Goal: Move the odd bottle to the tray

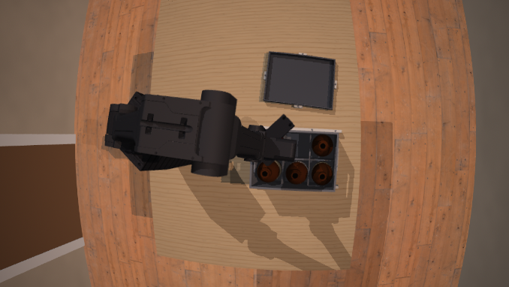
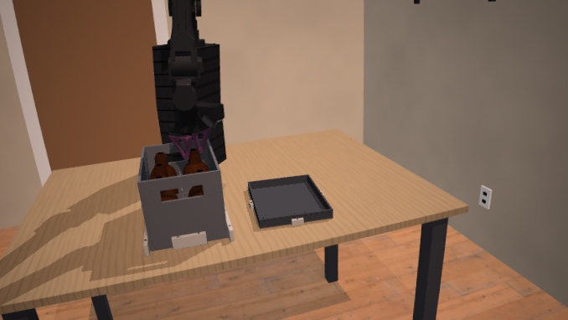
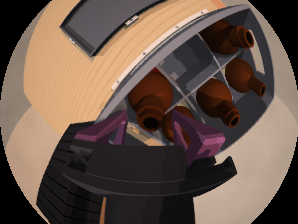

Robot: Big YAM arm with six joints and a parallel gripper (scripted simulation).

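The grey crate is 90 mm ahead of my hand, 70 mm below it and 40 mm to the right of it. Also, from my hand: dark tray (240 mm to the left, 140 mm below, 70 mm ahead).
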